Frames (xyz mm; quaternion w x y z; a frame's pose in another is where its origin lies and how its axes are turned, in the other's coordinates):
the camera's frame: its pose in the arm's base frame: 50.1 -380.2 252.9 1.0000 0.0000 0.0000 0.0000
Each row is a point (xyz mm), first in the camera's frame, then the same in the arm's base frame.
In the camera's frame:
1: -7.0 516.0 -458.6
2: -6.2 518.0 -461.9
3: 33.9 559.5 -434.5
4: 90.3 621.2 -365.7
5: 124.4 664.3 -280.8
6: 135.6 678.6 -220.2
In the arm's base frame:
1: 43.1 135.8 -205.7
2: 43.9 137.8 -209.0
3: 84.0 179.3 -181.6
4: 140.4 241.0 -112.8
5: 174.5 284.1 -27.9
6: 185.7 298.4 32.7

